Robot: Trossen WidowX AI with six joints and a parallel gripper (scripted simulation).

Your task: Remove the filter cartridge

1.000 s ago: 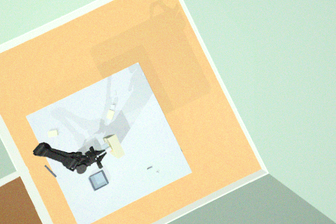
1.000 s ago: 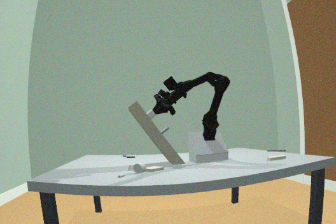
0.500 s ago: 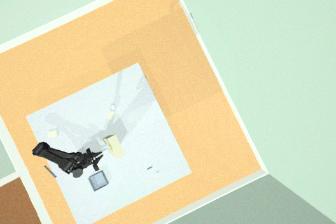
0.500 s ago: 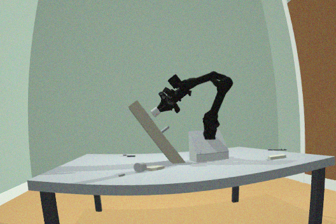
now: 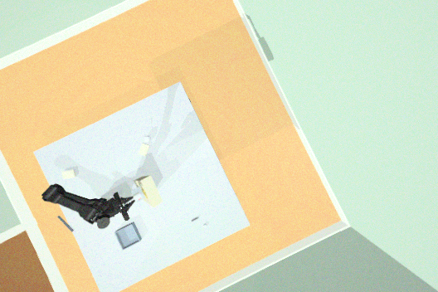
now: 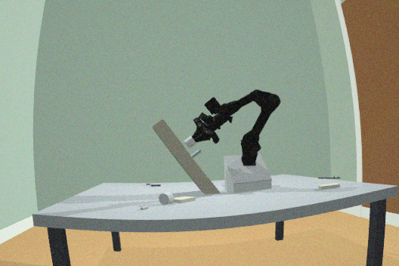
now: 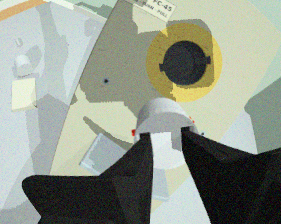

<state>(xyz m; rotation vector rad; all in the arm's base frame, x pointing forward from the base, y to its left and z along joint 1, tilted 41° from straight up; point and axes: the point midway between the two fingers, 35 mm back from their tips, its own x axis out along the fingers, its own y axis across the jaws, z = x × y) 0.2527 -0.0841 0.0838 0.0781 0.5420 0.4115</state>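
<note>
The round white filter cartridge is 10 mm below my gripper tip and 10 mm ahead of it. Also, from my gripper tip: grey square tray (340 mm behind, 270 mm to the right, 240 mm below); beige service panel (70 mm below, 40 mm ahead).
</note>
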